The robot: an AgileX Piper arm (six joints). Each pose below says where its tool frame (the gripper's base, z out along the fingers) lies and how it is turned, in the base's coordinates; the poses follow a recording.
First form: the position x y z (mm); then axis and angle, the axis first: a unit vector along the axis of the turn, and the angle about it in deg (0 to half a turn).
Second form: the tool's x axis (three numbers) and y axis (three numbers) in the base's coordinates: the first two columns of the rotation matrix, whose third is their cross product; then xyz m. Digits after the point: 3 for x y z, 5 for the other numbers.
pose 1, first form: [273 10 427 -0.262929 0.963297 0.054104 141.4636]
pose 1, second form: [-0.65901 -0.41769 -0.62550 -0.48510 0.87158 -0.07092 0.273 0.010 0.427]
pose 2, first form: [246 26 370 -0.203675 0.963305 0.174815 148.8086]
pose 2, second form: [-0.77847 -0.27350 -0.56496 -0.45458 0.86633 0.20697 0.246 0.026 0.370]
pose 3, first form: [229 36 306 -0.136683 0.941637 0.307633 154.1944]
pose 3, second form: [-0.86477 -0.11066 -0.48982 -0.37849 0.78466 0.49097 0.229 0.036 0.306]
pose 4, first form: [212 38 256 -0.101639 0.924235 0.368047 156.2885]
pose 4, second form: [-0.89579 -0.03194 -0.44332 -0.32795 0.72073 0.61074 0.212 0.038 0.256]
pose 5, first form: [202 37 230 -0.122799 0.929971 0.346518 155.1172]
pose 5, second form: [-0.87841 -0.07200 -0.47245 -0.36360 0.74224 0.56292 0.202 0.037 0.230]
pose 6, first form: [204 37 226 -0.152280 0.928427 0.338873 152.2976]
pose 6, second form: [-0.84165 -0.10902 -0.52890 -0.42409 0.73977 0.52238 0.204 0.037 0.226]
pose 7, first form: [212 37 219 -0.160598 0.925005 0.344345 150.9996]
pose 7, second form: [-0.82627 -0.11154 -0.55213 -0.44543 0.72937 0.51924 0.212 0.037 0.219]
